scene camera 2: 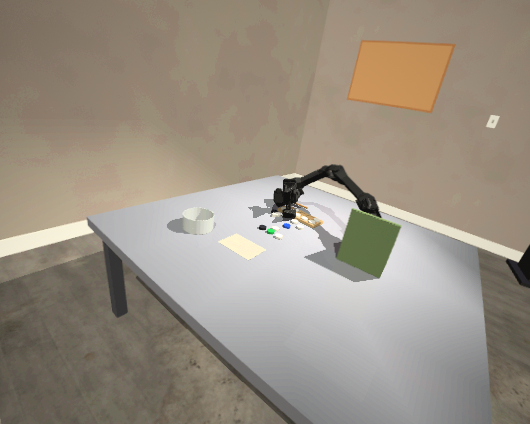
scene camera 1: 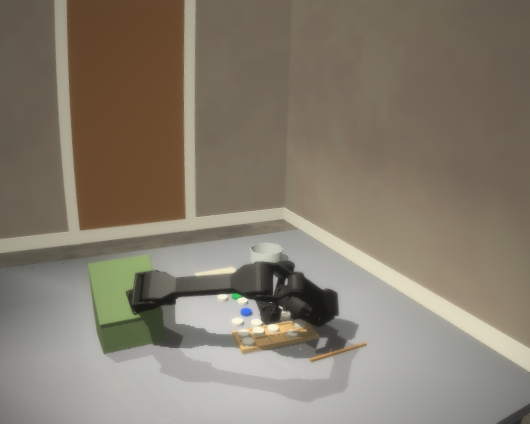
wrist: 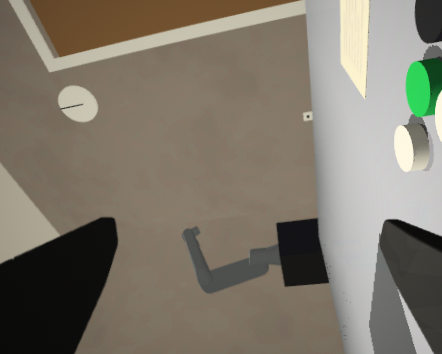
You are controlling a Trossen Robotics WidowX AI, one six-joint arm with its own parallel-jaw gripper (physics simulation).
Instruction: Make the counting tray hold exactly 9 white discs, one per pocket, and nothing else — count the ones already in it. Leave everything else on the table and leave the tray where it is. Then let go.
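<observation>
The wooden counting tray (scene camera 1: 280, 341) (scene camera 2: 314, 221) lies in front of the arm. Several white discs sit in its pockets, such as one disc (scene camera 1: 258, 331) in the near row. Loose white discs (scene camera 1: 237, 321) (scene camera 2: 278, 235) lie to the tray's left, with a blue disc (scene camera 1: 246, 311) (scene camera 2: 286, 225), a green disc (scene camera 1: 236, 296) (scene camera 2: 270, 230) and a black disc (scene camera 2: 262, 227). My gripper (scene camera 1: 278, 313) (scene camera 2: 288, 213) (wrist: 248, 231) is open and empty, low over the tray's far edge and tipped sideways. The wrist view shows the wall and a strip of table between the fingers.
A white bowl (scene camera 1: 266, 252) (scene camera 2: 198, 219) stands at the back. A cream card (scene camera 1: 214, 271) (scene camera 2: 241, 246) (wrist: 354, 42) lies flat near it. A green block (scene camera 1: 120, 294) (scene camera 2: 368, 242) stands by the arm's base. A thin wooden stick (scene camera 1: 338, 352) lies right of the tray.
</observation>
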